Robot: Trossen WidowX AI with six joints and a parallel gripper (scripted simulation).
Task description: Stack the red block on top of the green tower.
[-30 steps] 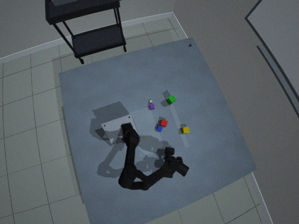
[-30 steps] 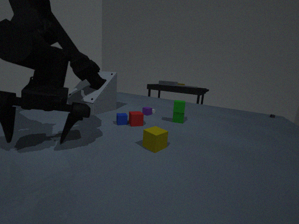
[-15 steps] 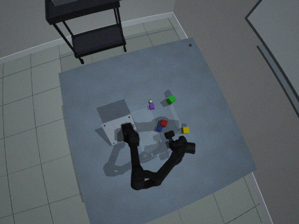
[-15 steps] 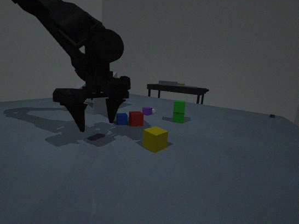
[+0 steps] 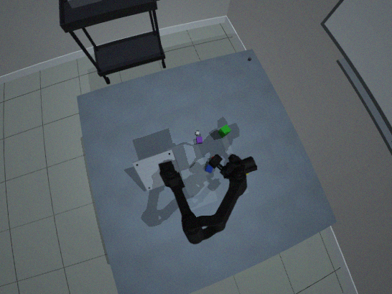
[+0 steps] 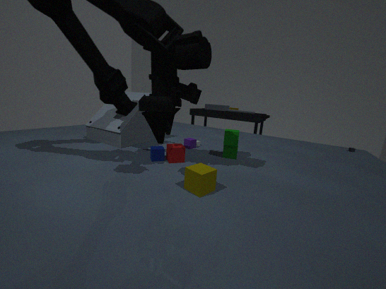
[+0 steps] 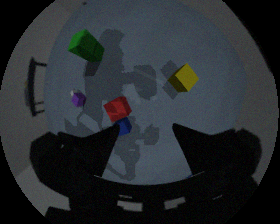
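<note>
Now: the red block 2 cm behind my gripper tip, 7 cm to the left of it and 6 cm below it. Also, from my gripper tip: small purple block 7 cm behind, 21 cm to the left, 6 cm below; blue block 6 cm behind, 4 cm to the left, 6 cm below; yellow block 12 cm ahead, 3 cm to the right, 5 cm below.
</note>
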